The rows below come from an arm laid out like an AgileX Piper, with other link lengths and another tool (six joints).
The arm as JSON. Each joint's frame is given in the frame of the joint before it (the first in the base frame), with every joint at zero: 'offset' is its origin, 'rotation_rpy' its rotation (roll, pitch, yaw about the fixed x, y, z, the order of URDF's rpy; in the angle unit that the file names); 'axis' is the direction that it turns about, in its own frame. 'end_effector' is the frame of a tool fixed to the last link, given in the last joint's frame.
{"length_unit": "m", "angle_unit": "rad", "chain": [
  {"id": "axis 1", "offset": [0.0, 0.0, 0.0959], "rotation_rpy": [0.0, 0.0, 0.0], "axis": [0.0, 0.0, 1.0]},
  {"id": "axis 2", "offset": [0.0, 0.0, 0.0], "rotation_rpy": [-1.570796, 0.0, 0.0], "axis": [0.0, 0.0, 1.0]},
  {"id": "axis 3", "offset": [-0.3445, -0.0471, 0.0], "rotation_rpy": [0.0, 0.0, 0.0], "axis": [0.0, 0.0, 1.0]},
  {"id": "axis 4", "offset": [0.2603, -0.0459, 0.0], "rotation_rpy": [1.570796, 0.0, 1.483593], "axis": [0.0, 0.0, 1.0]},
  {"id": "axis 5", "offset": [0.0, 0.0, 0.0], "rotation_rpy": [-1.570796, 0.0, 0.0], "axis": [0.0, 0.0, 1.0]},
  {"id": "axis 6", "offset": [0.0, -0.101, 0.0], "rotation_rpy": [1.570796, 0.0, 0.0], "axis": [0.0, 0.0, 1.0]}
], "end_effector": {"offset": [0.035, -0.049, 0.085], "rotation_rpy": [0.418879, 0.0, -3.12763]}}
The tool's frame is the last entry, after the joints.
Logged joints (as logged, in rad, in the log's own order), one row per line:
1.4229 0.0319 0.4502 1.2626 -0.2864 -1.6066
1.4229 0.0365 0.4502 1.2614 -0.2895 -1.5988
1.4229 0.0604 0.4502 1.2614 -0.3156 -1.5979
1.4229 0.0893 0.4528 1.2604 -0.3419 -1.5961
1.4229 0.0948 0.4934 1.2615 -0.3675 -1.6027
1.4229 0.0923 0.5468 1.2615 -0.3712 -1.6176
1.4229 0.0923 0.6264 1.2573 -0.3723 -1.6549
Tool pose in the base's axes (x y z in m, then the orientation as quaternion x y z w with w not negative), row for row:
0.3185 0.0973 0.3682 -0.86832 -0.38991 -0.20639 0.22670
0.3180 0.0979 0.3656 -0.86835 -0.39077 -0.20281 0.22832
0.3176 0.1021 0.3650 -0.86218 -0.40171 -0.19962 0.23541
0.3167 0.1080 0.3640 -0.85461 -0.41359 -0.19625 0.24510
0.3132 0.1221 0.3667 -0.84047 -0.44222 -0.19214 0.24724
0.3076 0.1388 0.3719 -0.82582 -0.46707 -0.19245 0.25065
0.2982 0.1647 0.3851 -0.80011 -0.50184 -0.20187 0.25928
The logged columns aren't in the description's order. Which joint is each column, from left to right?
Columns, left to right: axis 2, axis 4, axis 1, axis 5, axis 6, axis 3.
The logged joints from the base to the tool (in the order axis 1, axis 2, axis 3, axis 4, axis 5, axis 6), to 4 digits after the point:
0.4502 1.4229 -1.6066 0.0319 1.2626 -0.2864
0.4502 1.4229 -1.5988 0.0365 1.2614 -0.2895
0.4502 1.4229 -1.5979 0.0604 1.2614 -0.3156
0.4528 1.4229 -1.5961 0.0893 1.2604 -0.3419
0.4934 1.4229 -1.6027 0.0948 1.2615 -0.3675
0.5468 1.4229 -1.6176 0.0923 1.2615 -0.3712
0.6264 1.4229 -1.6549 0.0923 1.2573 -0.3723

